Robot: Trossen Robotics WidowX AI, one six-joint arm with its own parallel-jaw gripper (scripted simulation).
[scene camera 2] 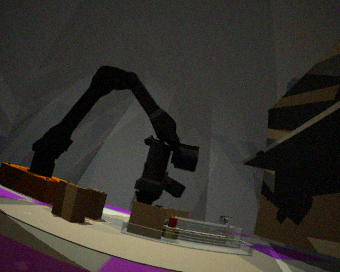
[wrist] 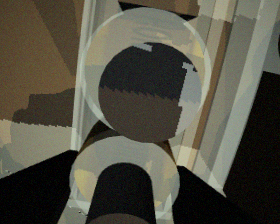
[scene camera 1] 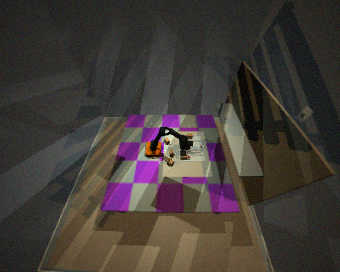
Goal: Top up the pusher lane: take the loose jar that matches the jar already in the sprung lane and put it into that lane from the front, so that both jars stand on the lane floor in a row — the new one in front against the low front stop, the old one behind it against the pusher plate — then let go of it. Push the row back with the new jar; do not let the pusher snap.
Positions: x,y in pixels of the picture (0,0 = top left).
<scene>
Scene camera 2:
my gripper: 141,219
brown box: 145,215
clear lane tray: 184,223
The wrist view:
my gripper: 126,167
clear jar: 146,76
</scene>
